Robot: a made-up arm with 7 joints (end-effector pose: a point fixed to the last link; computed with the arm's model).
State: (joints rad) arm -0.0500 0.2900 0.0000 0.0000 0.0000 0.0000 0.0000
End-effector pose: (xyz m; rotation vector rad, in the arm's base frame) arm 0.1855 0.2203 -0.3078 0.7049 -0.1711 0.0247
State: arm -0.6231 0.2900 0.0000 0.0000 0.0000 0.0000 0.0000
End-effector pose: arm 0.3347 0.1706 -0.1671 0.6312 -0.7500 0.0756
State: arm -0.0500 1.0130 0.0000 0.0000 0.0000 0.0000 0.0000
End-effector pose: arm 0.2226 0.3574 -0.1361 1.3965 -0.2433 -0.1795
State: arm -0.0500 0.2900 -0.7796 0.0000 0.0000 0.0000 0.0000
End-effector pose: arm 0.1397 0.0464 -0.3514 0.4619 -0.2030 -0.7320
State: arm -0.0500 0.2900 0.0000 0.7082 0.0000 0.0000 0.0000
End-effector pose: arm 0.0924 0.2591 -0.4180 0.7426 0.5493 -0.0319
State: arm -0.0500 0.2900 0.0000 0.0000 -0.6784 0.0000 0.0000
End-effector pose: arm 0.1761 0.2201 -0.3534 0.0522 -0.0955 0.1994
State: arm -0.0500 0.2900 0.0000 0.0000 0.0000 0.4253 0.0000
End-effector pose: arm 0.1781 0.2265 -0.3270 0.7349 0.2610 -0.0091
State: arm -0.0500 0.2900 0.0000 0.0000 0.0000 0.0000 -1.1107
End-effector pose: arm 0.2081 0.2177 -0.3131 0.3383 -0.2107 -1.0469
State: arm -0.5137 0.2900 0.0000 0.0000 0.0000 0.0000 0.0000
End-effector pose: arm 0.3132 0.1813 -0.2001 0.6484 -0.6398 0.0660
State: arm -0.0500 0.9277 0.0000 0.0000 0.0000 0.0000 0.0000
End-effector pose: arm 0.2174 0.3483 -0.1609 1.3152 -0.2352 -0.1544
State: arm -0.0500 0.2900 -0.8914 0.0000 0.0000 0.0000 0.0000
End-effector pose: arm 0.1224 0.0256 -0.3543 0.4215 -0.2060 -0.8388
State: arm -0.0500 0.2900 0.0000 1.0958 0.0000 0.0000 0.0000
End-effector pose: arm 0.0146 0.2722 -0.4437 0.7368 0.9447 -0.0634
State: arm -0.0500 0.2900 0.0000 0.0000 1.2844 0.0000 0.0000
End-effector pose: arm 0.1940 0.1509 -0.2615 1.9301 -0.2923 -0.3528
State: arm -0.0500 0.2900 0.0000 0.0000 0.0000 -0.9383 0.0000
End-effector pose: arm 0.1705 0.2092 -0.2656 0.5600 -1.1166 0.0976
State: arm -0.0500 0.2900 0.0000 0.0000 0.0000 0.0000 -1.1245
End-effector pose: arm 0.2083 0.2175 -0.3132 0.3329 -0.2109 -1.0599
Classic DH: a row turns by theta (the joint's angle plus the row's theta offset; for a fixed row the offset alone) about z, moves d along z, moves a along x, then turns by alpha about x. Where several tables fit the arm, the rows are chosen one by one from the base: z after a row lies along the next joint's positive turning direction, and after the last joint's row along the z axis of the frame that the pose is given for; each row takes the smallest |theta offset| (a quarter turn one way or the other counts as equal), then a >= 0, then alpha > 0; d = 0 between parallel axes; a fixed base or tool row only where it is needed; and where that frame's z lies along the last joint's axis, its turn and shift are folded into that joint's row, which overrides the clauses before.
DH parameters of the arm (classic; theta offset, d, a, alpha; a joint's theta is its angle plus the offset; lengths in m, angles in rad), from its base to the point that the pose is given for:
base (fixed): -0.071 -0.0283 -0.0021 -1.3004
joint 1: -1.3111 0.0666 0.0151 -1.5708
joint 2: 1.2915 -0.0016 -0.03 1.5708
joint 3: 1.5708 -0.2765 0.0247 -1.5708
joint 4: 1.5708 -0.02 0.0311 1.5708
joint 5: 0 0.1627 -0.0004 -1.5708
joint 6: -1.5708 0.05 0.0606 1.5708
joint 7: -0.5953 0.0214 -0.0192 0.5357
tool (fixed): 0.7571 -0.0218 0 0

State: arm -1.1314 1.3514 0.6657 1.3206 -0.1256 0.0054 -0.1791
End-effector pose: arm 0.1422 0.5436 0.0330 0.6076 -0.3077 1.0883
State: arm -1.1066 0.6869 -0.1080 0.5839 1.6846 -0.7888 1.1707
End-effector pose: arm 0.3854 0.1623 -0.0697 1.8204 -2.1665 0.1829
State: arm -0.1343 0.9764 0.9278 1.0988 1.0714 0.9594 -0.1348
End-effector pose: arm 0.0381 0.5169 -0.1196 1.3065 1.9562 0.8374
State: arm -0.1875 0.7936 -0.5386 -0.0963 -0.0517 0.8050 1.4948
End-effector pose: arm 0.1922 0.2282 -0.2806 1.9087 -0.0920 0.8686
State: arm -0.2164 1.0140 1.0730 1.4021 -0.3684 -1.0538 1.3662
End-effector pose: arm 0.0089 0.4898 -0.1698 0.6968 -0.4369 2.9128
